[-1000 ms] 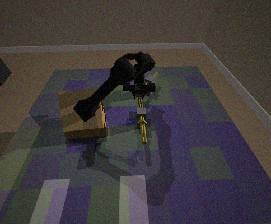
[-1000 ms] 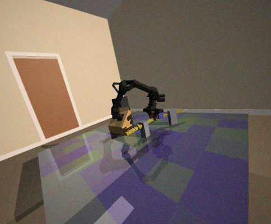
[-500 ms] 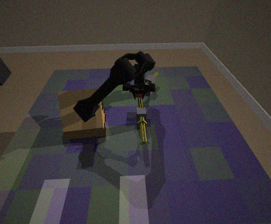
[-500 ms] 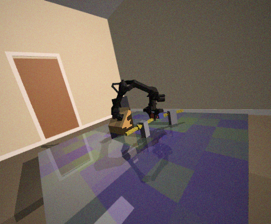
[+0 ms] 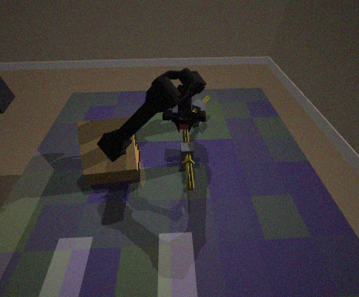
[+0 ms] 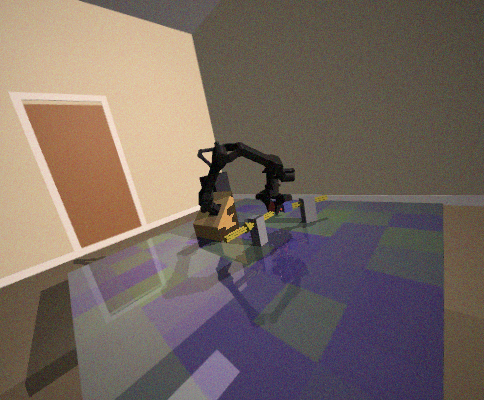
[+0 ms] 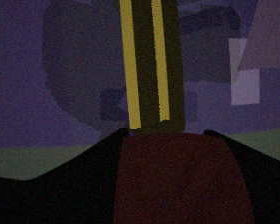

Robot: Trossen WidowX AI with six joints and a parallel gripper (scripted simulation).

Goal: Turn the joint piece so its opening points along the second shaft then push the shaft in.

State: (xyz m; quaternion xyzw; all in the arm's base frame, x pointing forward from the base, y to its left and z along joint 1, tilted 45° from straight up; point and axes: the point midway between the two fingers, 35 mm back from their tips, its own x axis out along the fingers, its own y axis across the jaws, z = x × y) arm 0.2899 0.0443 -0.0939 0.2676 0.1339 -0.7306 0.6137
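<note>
Right now the dark red joint piece is 3 cm above my gripper tip, 2 cm to the left of it and 1 cm ahead of it.
</note>
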